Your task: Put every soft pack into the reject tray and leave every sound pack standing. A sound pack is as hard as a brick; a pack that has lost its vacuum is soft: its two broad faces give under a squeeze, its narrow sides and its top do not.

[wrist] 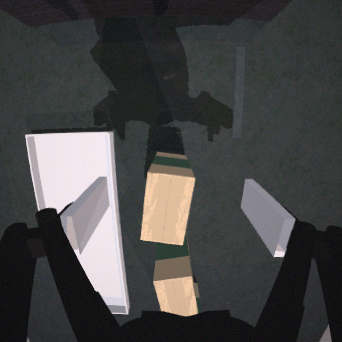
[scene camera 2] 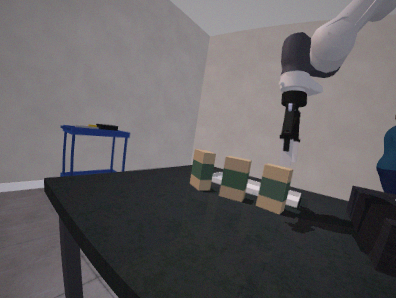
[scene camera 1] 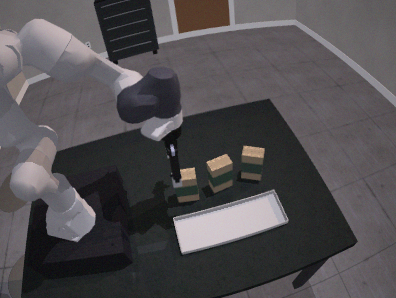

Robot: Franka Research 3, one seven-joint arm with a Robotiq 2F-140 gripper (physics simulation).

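Observation:
Three tan packs with green bands stand upright in a row: the one nearest the robot base (scene camera 1: 188,191) (scene camera 2: 274,190) (wrist: 168,209), the middle one (scene camera 1: 220,175) (scene camera 2: 235,179) (wrist: 176,296) and the far one (scene camera 1: 252,165) (scene camera 2: 202,171), turned at differing angles. My gripper (scene camera 1: 177,181) (scene camera 2: 290,152) (wrist: 175,192) is wide open and empty, pointing down above the pack nearest the base. In the wrist view its fingers lie to either side of that pack, with wide gaps. The white reject tray (scene camera 1: 230,225) (scene camera 2: 253,187) (wrist: 75,165) is empty and lies alongside the row. Softness cannot be seen.
The dark robot base block (scene camera 1: 100,255) (scene camera 2: 382,220) stands on the black table (scene camera 1: 310,210) (scene camera 2: 150,225). A blue cart (scene camera 2: 95,131) stands beyond the table, and part of a person in blue (scene camera 2: 389,157) shows at the right edge. A dark drawer cabinet (scene camera 1: 127,30) stands by the wall.

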